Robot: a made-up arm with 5 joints.
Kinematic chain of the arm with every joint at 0, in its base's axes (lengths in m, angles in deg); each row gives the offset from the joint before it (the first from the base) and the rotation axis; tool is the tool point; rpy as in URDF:
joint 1: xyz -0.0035 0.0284 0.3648 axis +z
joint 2: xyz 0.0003 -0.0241 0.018 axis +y
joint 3: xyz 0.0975 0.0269 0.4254 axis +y
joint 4: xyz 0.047 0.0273 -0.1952 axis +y
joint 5: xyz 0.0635 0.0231 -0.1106 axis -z
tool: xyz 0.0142 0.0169 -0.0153 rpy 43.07 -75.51 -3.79
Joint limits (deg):
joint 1: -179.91..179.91
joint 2: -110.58..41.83
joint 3: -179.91..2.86
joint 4: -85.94..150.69
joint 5: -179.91..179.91
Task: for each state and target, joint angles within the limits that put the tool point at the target. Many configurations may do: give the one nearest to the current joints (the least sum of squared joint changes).
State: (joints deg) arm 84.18 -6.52 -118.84 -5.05 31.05
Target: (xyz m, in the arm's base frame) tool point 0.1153 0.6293 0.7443
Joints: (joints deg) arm 73.16 23.73 -95.17 4.27 30.95
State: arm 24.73 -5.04 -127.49 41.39 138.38
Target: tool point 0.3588 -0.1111 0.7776
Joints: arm -25.66 -2.53 -88.05 63.49 141.57
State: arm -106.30 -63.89 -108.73 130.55 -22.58
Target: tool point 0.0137 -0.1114 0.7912
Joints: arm -114.68 -23.93 -88.73 125.57 -20.52
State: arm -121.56 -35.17 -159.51 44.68 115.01
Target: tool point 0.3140 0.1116 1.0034
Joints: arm -159.63 -56.47 -138.16 72.47 119.31
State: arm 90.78 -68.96 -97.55 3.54 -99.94
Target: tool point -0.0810 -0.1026 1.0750
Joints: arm 84.55 -44.70 -104.06 1.63 -98.60
